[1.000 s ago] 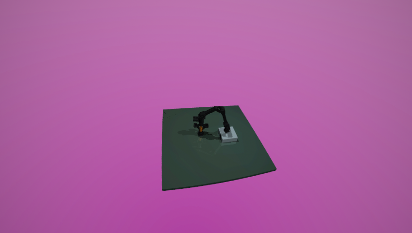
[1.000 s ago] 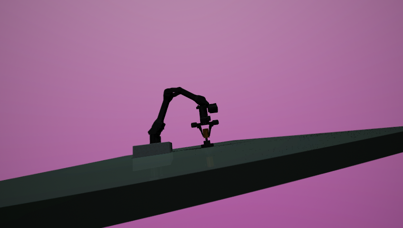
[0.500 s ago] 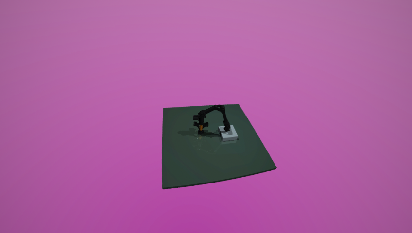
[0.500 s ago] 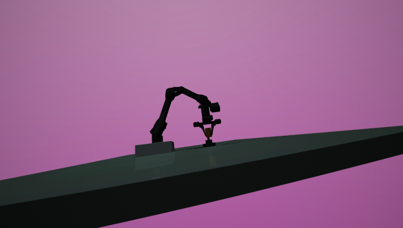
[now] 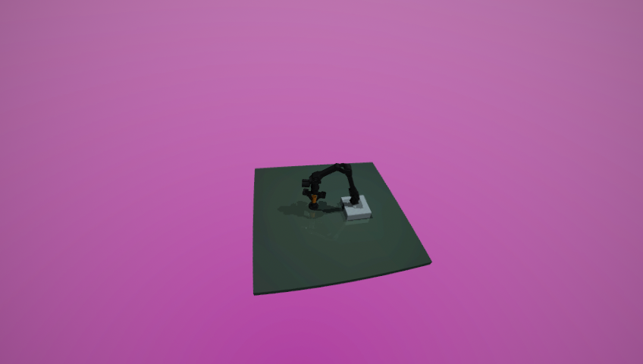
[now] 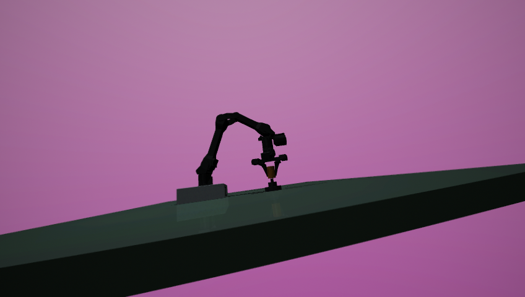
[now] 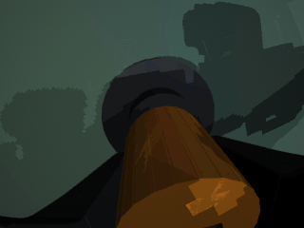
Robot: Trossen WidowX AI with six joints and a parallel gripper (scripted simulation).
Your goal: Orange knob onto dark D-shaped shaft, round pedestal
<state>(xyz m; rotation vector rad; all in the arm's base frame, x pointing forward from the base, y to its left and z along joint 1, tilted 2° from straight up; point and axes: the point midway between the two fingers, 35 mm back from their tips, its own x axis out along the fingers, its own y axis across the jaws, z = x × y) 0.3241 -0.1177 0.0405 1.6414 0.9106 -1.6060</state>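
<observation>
The orange knob lies 20 mm above my gripper tip. Also, from my gripper tip: round dark pedestal 40 mm below.
</observation>
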